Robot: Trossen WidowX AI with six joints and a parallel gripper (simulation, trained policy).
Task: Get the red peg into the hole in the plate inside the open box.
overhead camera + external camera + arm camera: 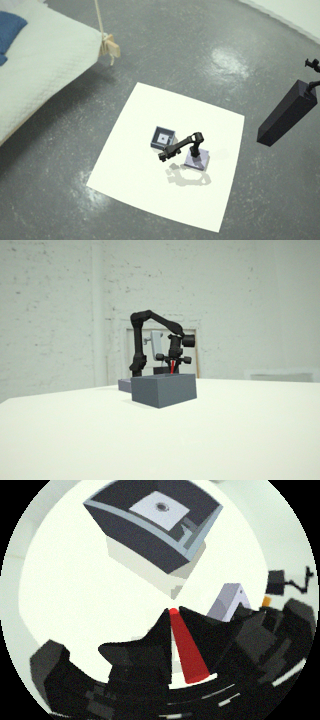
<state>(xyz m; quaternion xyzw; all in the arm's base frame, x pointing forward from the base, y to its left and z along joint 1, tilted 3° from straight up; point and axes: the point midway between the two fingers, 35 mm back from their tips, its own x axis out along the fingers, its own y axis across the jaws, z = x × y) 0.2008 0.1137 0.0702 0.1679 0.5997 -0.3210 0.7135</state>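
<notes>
My gripper tip is now 130 mm short of the grey box, 140 mm to the left of it and 60 mm above it. Also, from my gripper tip: red peg: 10 mm to the left, 30 mm above.
</notes>
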